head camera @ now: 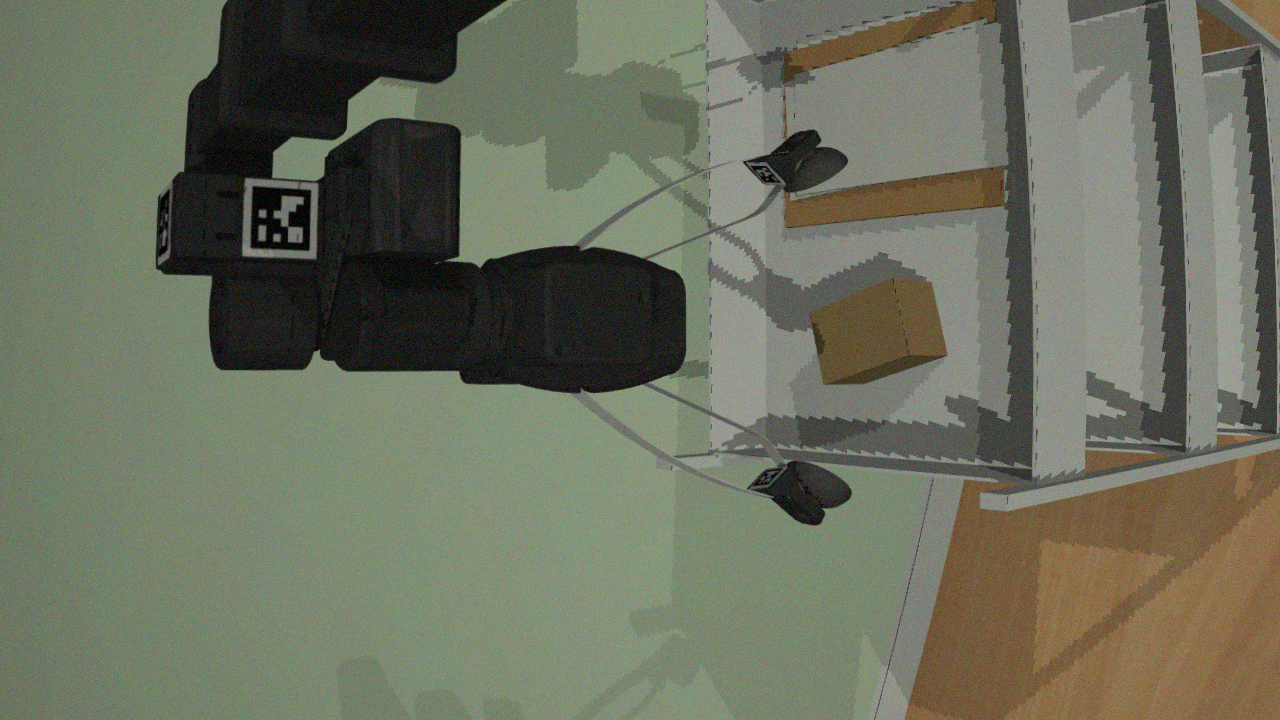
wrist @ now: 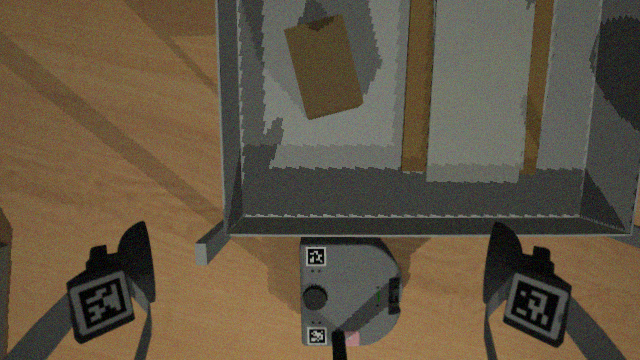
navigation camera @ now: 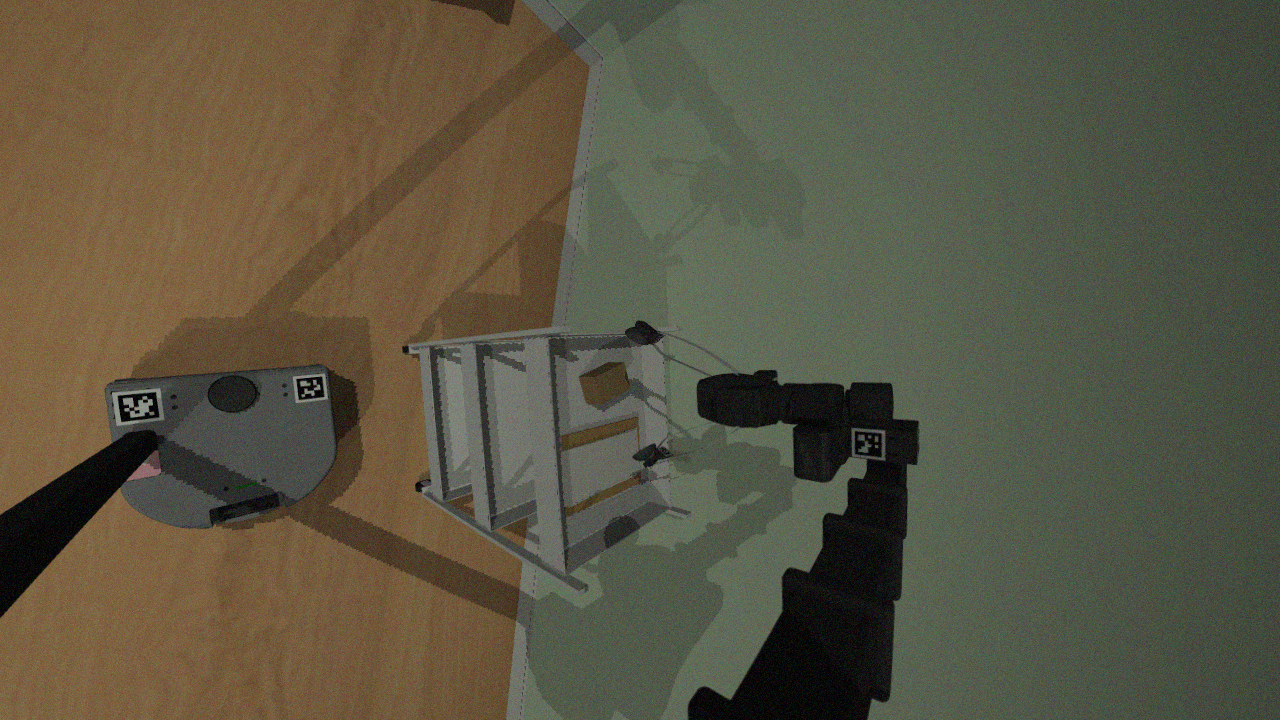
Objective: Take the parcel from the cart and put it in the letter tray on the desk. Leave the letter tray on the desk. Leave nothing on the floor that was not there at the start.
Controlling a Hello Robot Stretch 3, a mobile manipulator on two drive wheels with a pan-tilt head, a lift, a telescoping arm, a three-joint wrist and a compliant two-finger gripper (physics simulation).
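Where they show: gripper, between the fingertips: (head camera: pixel 838 327) (wrist: pixel 319 250) (navigation camera: pixel 632 394); robot's base, origin of its link: (wrist: pixel 317 274) (navigation camera: pixel 233 391).
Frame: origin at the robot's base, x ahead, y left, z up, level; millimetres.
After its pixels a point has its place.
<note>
The parcel (head camera: pixel 863 335) @(z 713, x -24, y -548 mm) (navigation camera: pixel 605 385) @(z 713, x -28, y -530 mm) (wrist: pixel 325 67) @(z 713, x -27, y -554 mm), a brown box, lies turned at an angle in the top tray of the grey cart (head camera: pixel 1056 268) @(z 702, x -63, y -382 mm) (navigation camera: pixel 542 447) @(z 695, x -119, y -381 mm) (wrist: pixel 380 226) @(z 701, x -88, y -384 mm), near one end wall. My gripper (head camera: pixel 820 326) @(z 878, x -21, y -424 mm) (navigation camera: pixel 647 394) @(z 878, x -21, y -424 mm) (wrist: pixel 319 250) @(z 878, x -21, y -424 mm) is open, its two fingers wide apart with nothing held. In the head view the fingertips stand on either side of the parcel's wall-side end, seemingly above it; how far above is hard to tell. In the wrist view the parcel is beyond the fingertips, toward the top. The desk and letter tray do not show.
Two brown strips (head camera: pixel 895 197) @(z 673, x -135, y -544 mm) (navigation camera: pixel 599 433) @(z 673, x -135, y -541 mm) (wrist: pixel 416 100) @(z 673, x -132, y -525 mm) with a pale surface between them lie in the same cart tray beside the parcel. The cart stands by the green wall (head camera: pixel 358 537) @(z 964, x 161, y -962 mm) (navigation camera: pixel 1074 268) @(z 1459, x 142, y -957 mm). My base (navigation camera: pixel 259 447) @(z 161, x -115, y -30 mm) (wrist: pixel 350 285) @(z 160, x -104, y -38 mm) is on the wooden floor in front of it.
</note>
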